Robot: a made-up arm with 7 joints.
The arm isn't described. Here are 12 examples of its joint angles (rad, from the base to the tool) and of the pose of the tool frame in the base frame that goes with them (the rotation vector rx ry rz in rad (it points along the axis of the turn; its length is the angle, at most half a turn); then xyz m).
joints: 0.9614 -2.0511 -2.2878 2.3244 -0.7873 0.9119 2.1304
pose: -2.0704 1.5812 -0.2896 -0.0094 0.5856 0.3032
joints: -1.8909 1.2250 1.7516 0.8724 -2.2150 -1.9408 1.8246
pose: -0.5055 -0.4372 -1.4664 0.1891 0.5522 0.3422
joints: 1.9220 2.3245 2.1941 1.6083 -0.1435 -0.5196 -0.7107
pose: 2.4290 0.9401 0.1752 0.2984 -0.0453 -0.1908
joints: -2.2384 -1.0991 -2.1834 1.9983 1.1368 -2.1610 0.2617
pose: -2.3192 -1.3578 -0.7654 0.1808 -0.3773 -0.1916
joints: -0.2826 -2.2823 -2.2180 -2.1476 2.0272 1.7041 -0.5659
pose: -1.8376 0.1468 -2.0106 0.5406 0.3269 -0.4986
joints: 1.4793 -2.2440 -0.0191 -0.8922 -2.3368 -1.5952 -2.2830
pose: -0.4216 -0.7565 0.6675 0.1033 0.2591 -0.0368
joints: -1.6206 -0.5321 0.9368 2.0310 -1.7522 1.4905 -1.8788
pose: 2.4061 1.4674 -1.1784 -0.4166 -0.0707 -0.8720
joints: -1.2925 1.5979 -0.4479 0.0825 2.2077 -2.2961 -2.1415
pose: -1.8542 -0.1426 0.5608 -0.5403 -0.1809 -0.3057
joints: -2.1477 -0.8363 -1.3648 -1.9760 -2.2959 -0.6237 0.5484
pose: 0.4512 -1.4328 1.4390 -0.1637 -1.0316 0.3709
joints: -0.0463 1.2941 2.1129 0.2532 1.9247 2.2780 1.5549
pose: 1.9672 -0.7423 0.5421 -0.2904 -0.0017 0.1987
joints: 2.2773 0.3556 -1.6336 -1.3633 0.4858 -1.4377 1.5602
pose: -1.0645 -2.6614 0.9066 -0.0589 -0.0527 0.1074
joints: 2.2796 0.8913 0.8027 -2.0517 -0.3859 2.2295 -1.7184
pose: -0.8232 -0.7757 -1.3474 -0.1482 0.3165 0.8366
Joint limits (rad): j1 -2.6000..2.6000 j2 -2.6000..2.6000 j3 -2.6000..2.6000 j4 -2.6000..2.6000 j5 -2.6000..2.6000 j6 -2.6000..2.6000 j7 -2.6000..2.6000
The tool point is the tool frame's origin. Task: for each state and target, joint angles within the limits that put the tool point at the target. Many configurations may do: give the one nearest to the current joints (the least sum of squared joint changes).
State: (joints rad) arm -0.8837 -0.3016 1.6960 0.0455 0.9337 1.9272 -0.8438
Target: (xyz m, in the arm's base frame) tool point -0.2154 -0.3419 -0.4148
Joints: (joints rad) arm -0.9923 -0.0625 1.5569 -0.0739 0.7603 1.4801 -0.7752
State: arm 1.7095 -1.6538 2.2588 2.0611 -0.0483 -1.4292 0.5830
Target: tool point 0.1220 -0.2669 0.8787
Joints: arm 1.9207 -1.5715 2.4085 2.3200 0.0041 -1.3372 0.4519
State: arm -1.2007 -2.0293 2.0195 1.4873 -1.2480 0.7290 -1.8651
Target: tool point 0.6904 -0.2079 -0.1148
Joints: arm -1.6613 -2.3664 1.4625 1.8599 -0.9728 1.0790 -1.6641
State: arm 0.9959 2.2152 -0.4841 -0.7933 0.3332 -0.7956 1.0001
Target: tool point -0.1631 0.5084 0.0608
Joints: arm 0.5826 2.1726 -0.2754 -1.3223 0.2653 -0.7008 1.1911
